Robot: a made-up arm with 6 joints.
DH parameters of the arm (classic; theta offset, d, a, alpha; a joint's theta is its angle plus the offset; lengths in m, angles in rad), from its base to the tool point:
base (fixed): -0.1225 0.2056 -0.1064 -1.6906
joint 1: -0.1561 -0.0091 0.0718 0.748
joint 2: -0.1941 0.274 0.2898 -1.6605
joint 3: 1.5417 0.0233 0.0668 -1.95
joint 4: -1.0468 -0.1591 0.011 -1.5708
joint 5: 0 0.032 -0.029 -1.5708
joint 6: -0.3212 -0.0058 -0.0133 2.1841
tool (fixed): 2.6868 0.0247 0 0
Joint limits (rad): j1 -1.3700..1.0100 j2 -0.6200..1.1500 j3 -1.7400..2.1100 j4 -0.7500..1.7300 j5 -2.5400..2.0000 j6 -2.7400..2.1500
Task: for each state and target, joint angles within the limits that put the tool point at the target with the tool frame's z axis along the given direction. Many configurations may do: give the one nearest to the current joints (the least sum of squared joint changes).
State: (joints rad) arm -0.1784 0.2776 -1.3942 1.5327 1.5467 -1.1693
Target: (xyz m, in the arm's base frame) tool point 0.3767 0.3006 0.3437 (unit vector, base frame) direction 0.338 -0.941 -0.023
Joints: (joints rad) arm 0.2016 0.2866 -1.5419 1.5095 1.4138 -1.2803
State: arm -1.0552 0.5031 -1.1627 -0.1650 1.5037 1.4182
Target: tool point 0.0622 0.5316 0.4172 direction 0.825 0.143 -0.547
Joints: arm -1.3220 1.0935 -1.1138 -0.4225 0.9307 1.4281
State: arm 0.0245 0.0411 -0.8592 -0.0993 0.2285 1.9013
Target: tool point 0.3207 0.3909 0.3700 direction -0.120 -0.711 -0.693
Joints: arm -0.4048 0.7595 -0.7453 -0.0068 -0.1205 1.8783
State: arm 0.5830 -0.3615 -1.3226 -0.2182 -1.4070 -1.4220
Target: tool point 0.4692 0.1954 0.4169 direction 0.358 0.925 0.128
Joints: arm 0.5436 -0.5822 -1.6557 -0.2617 -2.0945 -1.3254
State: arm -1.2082 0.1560 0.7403 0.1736 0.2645 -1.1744
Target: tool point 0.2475 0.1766 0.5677 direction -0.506 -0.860 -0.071
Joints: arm -0.5225 0.2429 -0.0977 -0.3929 0.3542 -0.3807
